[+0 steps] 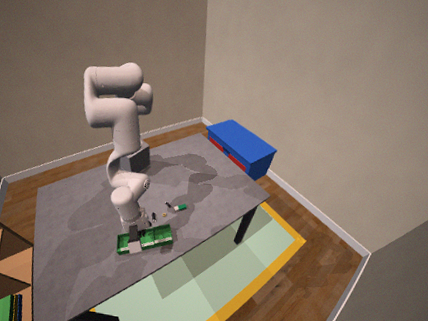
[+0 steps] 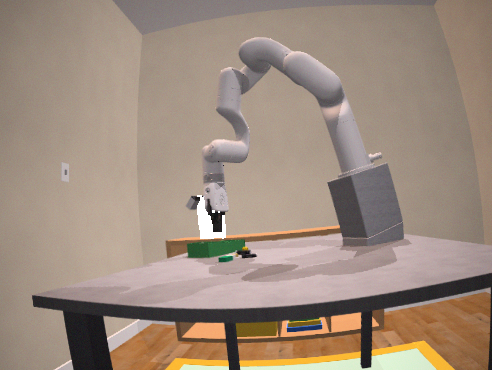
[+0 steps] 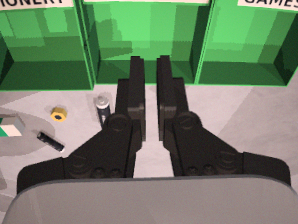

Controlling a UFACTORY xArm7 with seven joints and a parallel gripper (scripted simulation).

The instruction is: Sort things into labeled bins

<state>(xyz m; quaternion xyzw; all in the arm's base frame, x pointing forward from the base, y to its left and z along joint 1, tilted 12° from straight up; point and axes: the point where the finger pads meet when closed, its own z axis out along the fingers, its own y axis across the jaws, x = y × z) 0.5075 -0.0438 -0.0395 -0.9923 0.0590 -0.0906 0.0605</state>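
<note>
The green three-compartment bin is 7 cm below my hand. The rest, counted from my hand: yellow nut 10 cm behind, 12 cm to the left, 9 cm below; black cylinder 11 cm behind, 7 cm to the left, 9 cm below; small black object 16 cm behind, 16 cm to the left, 9 cm below.
</note>
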